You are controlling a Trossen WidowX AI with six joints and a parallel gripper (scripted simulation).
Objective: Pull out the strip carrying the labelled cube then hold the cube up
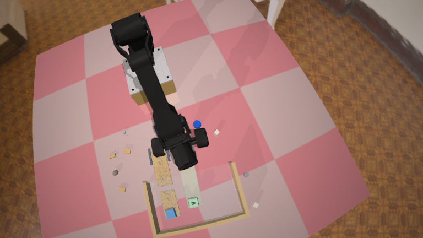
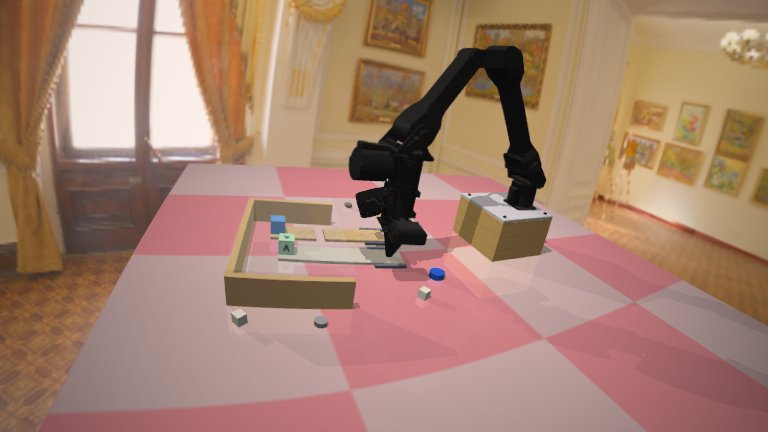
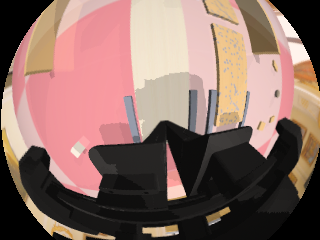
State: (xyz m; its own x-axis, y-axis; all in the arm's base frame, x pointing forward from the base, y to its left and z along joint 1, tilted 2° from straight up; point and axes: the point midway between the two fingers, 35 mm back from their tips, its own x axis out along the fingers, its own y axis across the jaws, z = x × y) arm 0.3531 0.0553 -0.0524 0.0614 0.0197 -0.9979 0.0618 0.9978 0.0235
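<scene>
The blue disc lies 80 mm to the left of my gripper tip and 70 mm behind it. Round my gripper tip: grey disc: 190 mm to the left, 160 mm ahead.
</scene>
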